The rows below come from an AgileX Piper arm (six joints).
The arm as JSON. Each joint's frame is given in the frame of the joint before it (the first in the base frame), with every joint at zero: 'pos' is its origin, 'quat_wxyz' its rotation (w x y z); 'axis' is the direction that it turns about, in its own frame. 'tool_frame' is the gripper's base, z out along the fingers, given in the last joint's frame.
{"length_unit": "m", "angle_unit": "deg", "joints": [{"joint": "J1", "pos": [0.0, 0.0, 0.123], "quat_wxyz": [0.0, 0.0, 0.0, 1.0], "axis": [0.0, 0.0, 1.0]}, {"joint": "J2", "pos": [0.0, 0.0, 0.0], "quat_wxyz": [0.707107, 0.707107, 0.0, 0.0], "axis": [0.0, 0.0, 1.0]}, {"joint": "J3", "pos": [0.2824, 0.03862, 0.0], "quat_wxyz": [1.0, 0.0, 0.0, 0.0], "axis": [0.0, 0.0, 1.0]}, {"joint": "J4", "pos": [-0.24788, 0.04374, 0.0], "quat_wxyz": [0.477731, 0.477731, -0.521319, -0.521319], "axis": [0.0, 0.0, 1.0]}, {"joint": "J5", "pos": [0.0, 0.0, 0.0], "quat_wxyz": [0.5, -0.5, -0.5, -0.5], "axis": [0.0, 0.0, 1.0]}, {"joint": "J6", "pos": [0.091, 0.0, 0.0], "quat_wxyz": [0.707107, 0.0, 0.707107, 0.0], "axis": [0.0, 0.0, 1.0]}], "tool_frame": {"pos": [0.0, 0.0, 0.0], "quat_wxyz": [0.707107, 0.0, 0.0, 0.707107]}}
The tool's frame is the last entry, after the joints.
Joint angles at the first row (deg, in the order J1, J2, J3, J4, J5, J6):
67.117, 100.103, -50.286, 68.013, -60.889, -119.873
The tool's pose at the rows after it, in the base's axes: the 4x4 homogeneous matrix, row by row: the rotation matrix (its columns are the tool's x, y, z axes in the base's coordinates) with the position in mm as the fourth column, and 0 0 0 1 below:
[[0.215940, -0.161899, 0.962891, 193.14], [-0.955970, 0.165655, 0.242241, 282.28], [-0.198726, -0.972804, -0.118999, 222.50], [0, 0, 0, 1]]
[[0.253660, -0.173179, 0.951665, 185.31], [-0.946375, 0.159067, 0.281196, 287.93], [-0.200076, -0.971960, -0.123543, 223.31], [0, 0, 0, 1]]
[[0.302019, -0.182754, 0.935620, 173.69], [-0.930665, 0.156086, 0.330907, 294.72], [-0.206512, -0.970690, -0.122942, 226.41], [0, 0, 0, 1]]
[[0.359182, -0.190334, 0.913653, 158.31], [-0.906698, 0.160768, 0.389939, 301.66], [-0.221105, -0.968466, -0.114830, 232.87], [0, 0, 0, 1]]
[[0.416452, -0.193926, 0.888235, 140.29], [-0.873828, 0.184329, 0.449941, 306.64], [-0.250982, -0.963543, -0.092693, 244.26], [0, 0, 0, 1]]
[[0.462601, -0.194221, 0.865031, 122.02], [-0.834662, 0.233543, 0.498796, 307.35], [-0.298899, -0.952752, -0.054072, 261.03], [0, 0, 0, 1]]
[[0.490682, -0.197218, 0.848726, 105.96], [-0.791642, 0.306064, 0.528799, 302.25], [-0.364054, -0.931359, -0.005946, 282.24], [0, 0, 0, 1]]
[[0.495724, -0.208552, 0.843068, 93.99], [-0.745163, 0.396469, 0.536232, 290.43], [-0.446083, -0.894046, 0.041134, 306.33], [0, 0, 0, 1]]
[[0.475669, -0.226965, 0.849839, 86.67], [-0.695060, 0.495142, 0.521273, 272.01], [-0.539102, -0.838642, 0.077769, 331.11], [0, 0, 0, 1]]
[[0.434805, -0.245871, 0.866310, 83.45], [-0.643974, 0.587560, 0.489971, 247.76], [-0.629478, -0.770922, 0.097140, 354.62], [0, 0, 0, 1]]
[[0.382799, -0.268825, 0.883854, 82.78], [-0.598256, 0.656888, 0.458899, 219.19], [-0.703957, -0.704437, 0.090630, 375.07], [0, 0, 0, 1]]
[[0.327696, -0.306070, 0.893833, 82.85], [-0.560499, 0.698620, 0.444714, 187.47], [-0.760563, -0.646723, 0.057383, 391.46], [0, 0, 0, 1]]
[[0.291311, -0.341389, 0.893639, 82.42], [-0.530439, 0.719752, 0.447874, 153.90], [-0.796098, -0.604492, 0.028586, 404.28], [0, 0, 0, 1]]
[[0.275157, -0.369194, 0.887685, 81.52], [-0.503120, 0.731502, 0.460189, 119.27], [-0.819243, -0.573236, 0.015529, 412.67], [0, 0, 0, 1]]
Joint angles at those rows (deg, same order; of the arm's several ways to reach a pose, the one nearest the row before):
67.929, 100.053, -50.284, 67.712, -59.998, -119.874
69.381, 99.798, -50.276, 67.281, -59.123, -119.874
71.498, 99.168, -50.267, 66.822, -58.313, -119.857
74.230, 97.983, -50.261, 66.345, -57.589, -119.778
77.385, 96.018, -50.250, 65.935, -57.319, -119.386
80.614, 93.188, -50.242, 65.815, -57.821, -118.669
83.551, 89.491, -50.244, 66.280, -58.904, -117.830
85.912, 84.936, -50.244, 67.623, -60.234, -116.991
87.620, 79.677, -50.243, 70.019, -61.698, -116.383
88.699, 73.857, -50.242, 73.409, -63.138, -116.624
89.241, 67.532, -50.244, 77.865, -63.866, -118.594
89.411, 60.663, -50.231, 83.576, -63.487, -122.633
89.444, 53.503, -50.041, 88.946, -62.798, -128.093
89.452, 46.195, -49.443, 93.359, -62.222, -133.835

